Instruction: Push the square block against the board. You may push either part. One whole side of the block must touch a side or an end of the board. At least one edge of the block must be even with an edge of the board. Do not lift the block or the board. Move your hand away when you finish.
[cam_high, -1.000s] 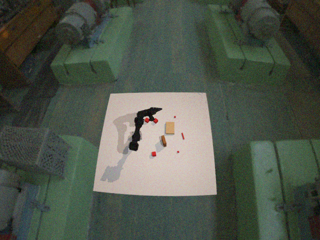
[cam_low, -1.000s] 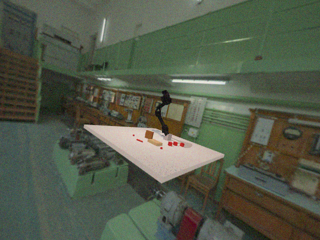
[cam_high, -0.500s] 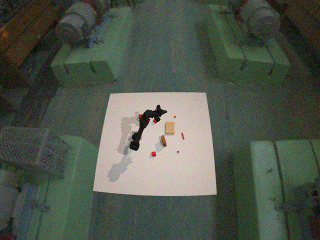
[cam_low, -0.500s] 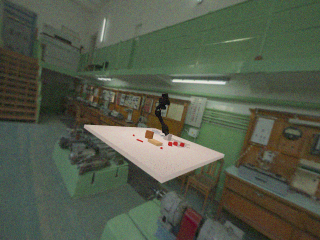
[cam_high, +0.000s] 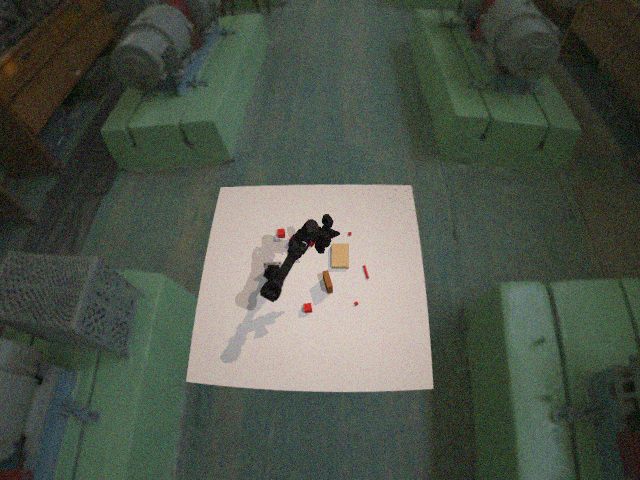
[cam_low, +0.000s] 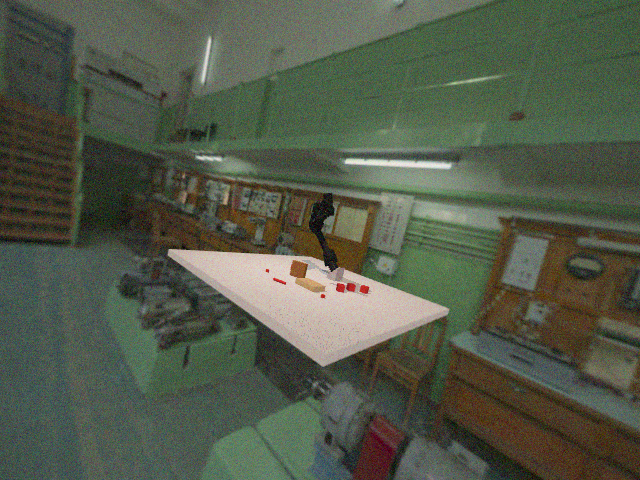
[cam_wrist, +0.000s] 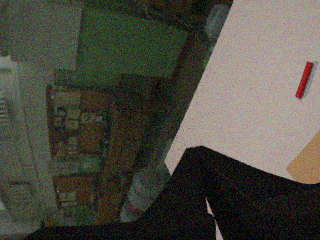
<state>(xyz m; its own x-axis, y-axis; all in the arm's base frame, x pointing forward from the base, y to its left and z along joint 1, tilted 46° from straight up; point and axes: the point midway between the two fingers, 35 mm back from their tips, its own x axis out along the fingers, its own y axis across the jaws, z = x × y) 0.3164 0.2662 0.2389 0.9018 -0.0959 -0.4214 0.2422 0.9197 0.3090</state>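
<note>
The brown square block is 340 mm below my gripper tip, 100 mm to the right of it and 70 mm behind it. The rest, counted from my gripper tip: tan board: 370 mm below, 70 mm to the left, 10 mm ahead; thin red stick: 380 mm below, 150 mm ahead, 30 mm to the right.
</note>
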